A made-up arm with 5 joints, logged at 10 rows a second.
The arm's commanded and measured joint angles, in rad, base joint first. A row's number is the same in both.
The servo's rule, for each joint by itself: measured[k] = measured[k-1] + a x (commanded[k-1-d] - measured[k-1]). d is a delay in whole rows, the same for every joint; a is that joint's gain. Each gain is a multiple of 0.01, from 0.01 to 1. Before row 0 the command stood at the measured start. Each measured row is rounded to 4 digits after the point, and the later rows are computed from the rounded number. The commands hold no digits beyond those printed.
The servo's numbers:
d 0
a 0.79 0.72 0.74 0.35 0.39
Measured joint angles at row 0:
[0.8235, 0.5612, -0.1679, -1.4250, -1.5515]
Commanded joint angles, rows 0 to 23:
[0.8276, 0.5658, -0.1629, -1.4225, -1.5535]
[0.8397, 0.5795, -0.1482, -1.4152, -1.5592]
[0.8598, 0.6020, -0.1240, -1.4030, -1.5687]
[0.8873, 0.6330, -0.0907, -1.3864, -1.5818]
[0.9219, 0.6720, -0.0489, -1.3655, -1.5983]
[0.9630, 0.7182, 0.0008, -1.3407, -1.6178]
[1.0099, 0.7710, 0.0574, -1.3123, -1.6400]
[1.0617, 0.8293, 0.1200, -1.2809, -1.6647]
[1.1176, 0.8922, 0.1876, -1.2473, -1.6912]
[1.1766, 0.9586, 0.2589, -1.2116, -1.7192]
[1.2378, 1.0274, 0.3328, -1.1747, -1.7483]
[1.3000, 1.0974, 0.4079, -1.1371, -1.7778]
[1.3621, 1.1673, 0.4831, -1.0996, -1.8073]
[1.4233, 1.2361, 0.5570, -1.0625, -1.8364]
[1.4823, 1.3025, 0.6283, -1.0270, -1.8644]
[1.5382, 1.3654, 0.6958, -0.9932, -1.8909]
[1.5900, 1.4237, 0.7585, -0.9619, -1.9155]
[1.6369, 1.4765, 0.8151, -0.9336, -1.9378]
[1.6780, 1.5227, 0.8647, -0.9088, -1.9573]
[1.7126, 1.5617, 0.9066, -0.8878, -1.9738]
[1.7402, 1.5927, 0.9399, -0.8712, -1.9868]
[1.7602, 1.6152, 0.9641, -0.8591, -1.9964]
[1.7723, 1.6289, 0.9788, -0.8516, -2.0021]
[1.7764, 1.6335, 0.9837, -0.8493, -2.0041]
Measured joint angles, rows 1 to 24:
[0.8267, 0.5645, -0.1642, -1.4241, -1.5523]
[0.8370, 0.5753, -0.1524, -1.4210, -1.5550]
[0.8550, 0.5945, -0.1314, -1.4147, -1.5603]
[0.8805, 0.6222, -0.1013, -1.4048, -1.5687]
[0.9132, 0.6581, -0.0625, -1.3910, -1.5802]
[0.9525, 0.7014, -0.0157, -1.3734, -1.5949]
[0.9978, 0.7515, 0.0384, -1.3520, -1.6125]
[1.0483, 0.8075, 0.0988, -1.3271, -1.6329]
[1.1030, 0.8685, 0.1645, -1.2992, -1.6556]
[1.1611, 0.9334, 0.2344, -1.2685, -1.6804]
[1.2217, 1.0011, 0.3072, -1.2357, -1.7069]
[1.2836, 1.0704, 0.3817, -1.2012, -1.7346]
[1.3456, 1.1402, 0.4567, -1.1656, -1.7630]
[1.4070, 1.2092, 0.5309, -1.1295, -1.7916]
[1.4665, 1.2764, 0.6030, -1.0936, -1.8200]
[1.5231, 1.3405, 0.6717, -1.0585, -1.8477]
[1.5760, 1.4004, 0.7359, -1.0247, -1.8741]
[1.6241, 1.4552, 0.7945, -0.9928, -1.8989]
[1.6667, 1.5038, 0.8464, -0.9634, -1.9217]
[1.7030, 1.5455, 0.8909, -0.9369, -1.9420]
[1.7324, 1.5795, 0.9272, -0.9139, -1.9595]
[1.7544, 1.6052, 0.9545, -0.8947, -1.9739]
[1.7685, 1.6223, 0.9725, -0.8796, -1.9849]
[1.7747, 1.6304, 0.9808, -0.8690, -1.9924]

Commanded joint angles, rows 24 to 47:
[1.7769, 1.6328, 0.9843, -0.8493, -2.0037]
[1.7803, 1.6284, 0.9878, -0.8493, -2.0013]
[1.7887, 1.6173, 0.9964, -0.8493, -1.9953]
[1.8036, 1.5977, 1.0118, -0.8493, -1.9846]
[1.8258, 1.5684, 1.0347, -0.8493, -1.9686]
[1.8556, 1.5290, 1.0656, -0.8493, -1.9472]
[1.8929, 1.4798, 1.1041, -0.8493, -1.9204]
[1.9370, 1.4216, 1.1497, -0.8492, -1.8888]
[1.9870, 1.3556, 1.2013, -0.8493, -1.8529]
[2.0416, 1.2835, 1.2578, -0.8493, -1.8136]
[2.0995, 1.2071, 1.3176, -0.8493, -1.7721]
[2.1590, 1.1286, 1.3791, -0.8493, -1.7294]
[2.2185, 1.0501, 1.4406, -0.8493, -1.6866]
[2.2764, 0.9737, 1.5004, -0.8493, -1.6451]
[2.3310, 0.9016, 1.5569, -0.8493, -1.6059]
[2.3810, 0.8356, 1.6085, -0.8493, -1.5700]
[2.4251, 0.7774, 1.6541, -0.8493, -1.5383]
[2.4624, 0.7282, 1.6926, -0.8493, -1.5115]
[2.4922, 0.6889, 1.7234, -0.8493, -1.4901]
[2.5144, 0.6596, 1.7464, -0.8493, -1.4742]
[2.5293, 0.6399, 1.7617, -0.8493, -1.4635]
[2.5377, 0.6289, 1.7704, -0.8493, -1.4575]
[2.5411, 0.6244, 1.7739, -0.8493, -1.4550]
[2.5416, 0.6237, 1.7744, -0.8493, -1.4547]
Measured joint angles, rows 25 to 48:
[1.7764, 1.6321, 0.9834, -0.8621, -1.9968]
[1.7795, 1.6294, 0.9867, -0.8576, -1.9986]
[1.7868, 1.6207, 0.9939, -0.8547, -1.9973]
[1.8001, 1.6041, 1.0071, -0.8528, -1.9923]
[1.8204, 1.5784, 1.0275, -0.8516, -1.9831]
[1.8482, 1.5428, 1.0557, -0.8508, -1.9691]
[1.8835, 1.4974, 1.0915, -0.8503, -1.9501]
[1.9258, 1.4428, 1.1346, -0.8499, -1.9262]
[1.9741, 1.3800, 1.1840, -0.8497, -1.8976]
[2.0274, 1.3105, 1.2386, -0.8496, -1.8648]
[2.0844, 1.2361, 1.2971, -0.8495, -1.8286]
[2.1433, 1.1587, 1.3578, -0.8494, -1.7899]
[2.2027, 1.0805, 1.4191, -0.8494, -1.7496]
[2.2609, 1.0036, 1.4793, -0.8494, -1.7088]
[2.3163, 0.9302, 1.5367, -0.8494, -1.6687]
[2.3674, 0.8621, 1.5898, -0.8494, -1.6302]
[2.4130, 0.8011, 1.6374, -0.8494, -1.5944]
[2.4520, 0.7486, 1.6782, -0.8494, -1.5621]
[2.4838, 0.7056, 1.7116, -0.8494, -1.5340]
[2.5080, 0.6725, 1.7374, -0.8494, -1.5107]
[2.5248, 0.6490, 1.7554, -0.8494, -1.4923]
[2.5350, 0.6345, 1.7665, -0.8494, -1.4787]
[2.5398, 0.6272, 1.7720, -0.8494, -1.4695]
[2.5412, 0.6247, 1.7738, -0.8494, -1.4637]

